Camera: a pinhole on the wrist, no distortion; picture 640 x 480 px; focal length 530.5 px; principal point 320.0 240.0 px. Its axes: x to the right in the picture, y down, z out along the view. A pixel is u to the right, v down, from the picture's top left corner.
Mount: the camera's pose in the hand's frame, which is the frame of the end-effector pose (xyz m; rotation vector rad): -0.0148 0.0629 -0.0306 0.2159 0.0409 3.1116
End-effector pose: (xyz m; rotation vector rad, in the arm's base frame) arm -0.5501 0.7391 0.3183 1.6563 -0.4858 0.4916
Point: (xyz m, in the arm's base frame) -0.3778 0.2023 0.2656
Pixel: 258 372
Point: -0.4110 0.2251 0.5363
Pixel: 131 151
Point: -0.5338 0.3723 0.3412
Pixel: 319 260
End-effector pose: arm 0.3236 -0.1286 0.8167 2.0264 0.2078 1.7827
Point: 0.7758 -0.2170 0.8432
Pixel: 308 305
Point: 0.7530 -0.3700 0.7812
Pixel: 440 184
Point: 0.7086 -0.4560 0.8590
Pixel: 411 49
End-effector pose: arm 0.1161 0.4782 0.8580 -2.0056 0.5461 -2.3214
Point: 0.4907 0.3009 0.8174
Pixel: 452 209
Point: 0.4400 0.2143 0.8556
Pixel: 369 100
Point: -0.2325 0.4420 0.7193
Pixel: behind the camera
